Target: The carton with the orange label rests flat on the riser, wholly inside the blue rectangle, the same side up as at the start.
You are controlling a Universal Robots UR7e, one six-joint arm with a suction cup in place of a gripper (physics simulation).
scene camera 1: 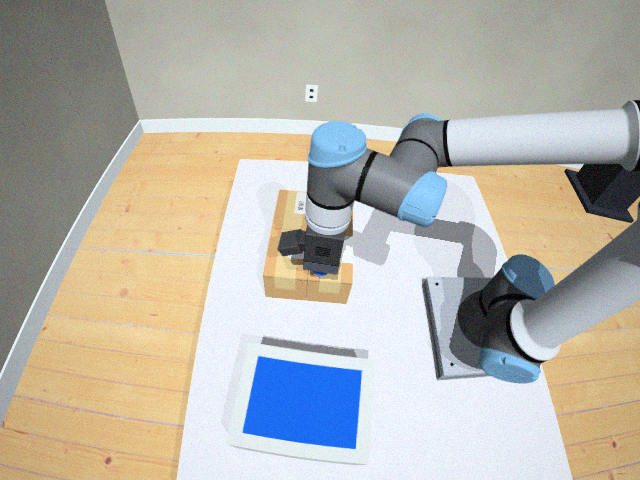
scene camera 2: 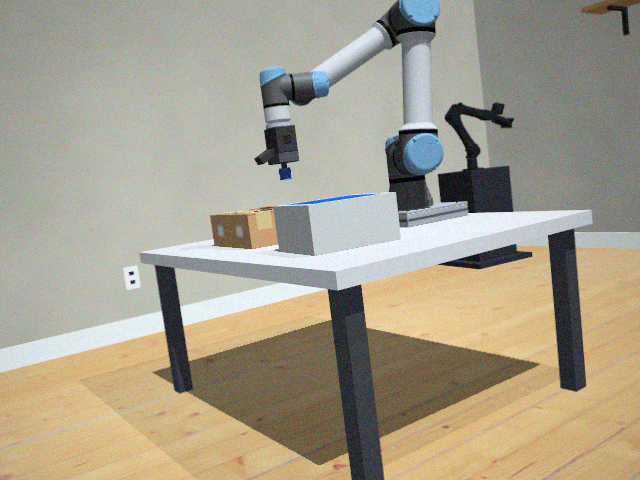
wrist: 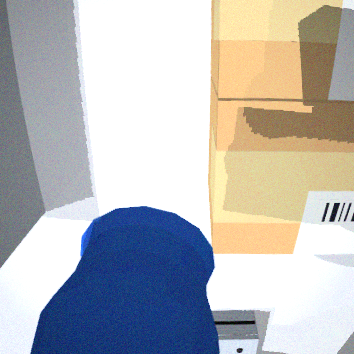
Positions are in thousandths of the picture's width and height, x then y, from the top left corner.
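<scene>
There is a riser (scene camera 1: 488,847) here, and it sits 640 mm from the lens.
</scene>
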